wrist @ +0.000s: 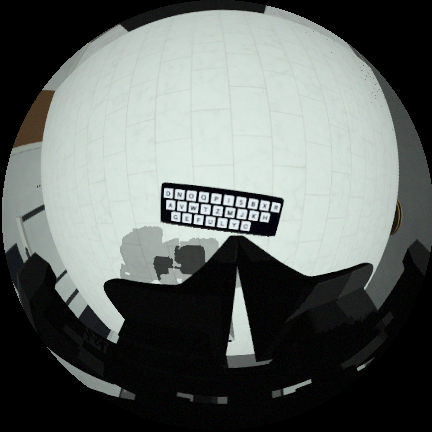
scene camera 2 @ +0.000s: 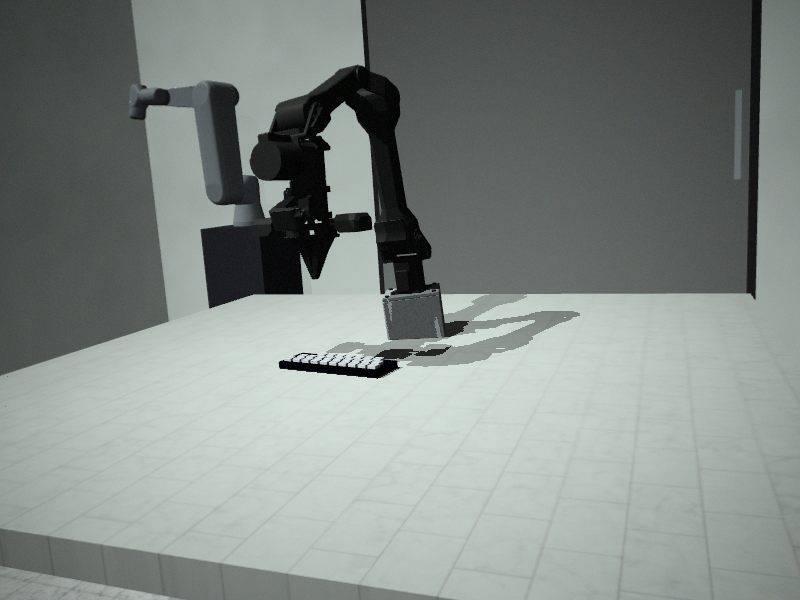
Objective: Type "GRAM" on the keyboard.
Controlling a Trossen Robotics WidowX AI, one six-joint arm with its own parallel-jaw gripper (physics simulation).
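Places are measured from the arm's base along level axes (x ahead, y left, z up), in centimetres.
Where they show: gripper, between the fingertips: [wrist: 235, 241] [scene camera 2: 315, 279]; arm's base, origin of its link: [scene camera 2: 411, 290].
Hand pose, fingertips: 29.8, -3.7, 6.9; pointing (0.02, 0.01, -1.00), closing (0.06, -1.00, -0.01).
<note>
Things, the pixels of their top centre, and the offset from my fingertips, as dx, dy, dz. Level surfaces: height alone.
- black keyboard, centre of its top: [wrist: 220, 211] [scene camera 2: 336, 358] -2.5, +1.3, -13.6
- G key, centre of its top: [wrist: 175, 216] -3.6, +8.4, -13.6
- R key, centre of its top: [wrist: 275, 207] -1.5, -7.2, -13.6
- M key, centre of its top: [wrist: 229, 212] -2.6, -0.1, -13.6
- table, height of its surface: dz -15.4
A black keyboard [scene camera 2: 337, 369] [wrist: 260, 228] with white letter keys lies flat on the light tiled table. In the wrist view its top row reads D N O Q P I S B X R, the middle row A V W T Z M J K H, and the bottom row G E F U L Y C. The G key [wrist: 175, 217] is at the lower left, the R key [wrist: 276, 207] at the far right, the A key [wrist: 170, 205] at the left and the M key [wrist: 229, 213] near the middle. My gripper [scene camera 2: 314, 277] [wrist: 235, 241] is shut and empty, pointing down, well above the table.
My arm's grey base block [scene camera 2: 413, 317] stands behind the keyboard to the right. The arm's shadow [scene camera 2: 539, 328] falls on the table [scene camera 2: 452, 465]. A second, grey arm [scene camera 2: 217, 142] stands on a dark pedestal [scene camera 2: 232, 264] beyond the table at the back left.
</note>
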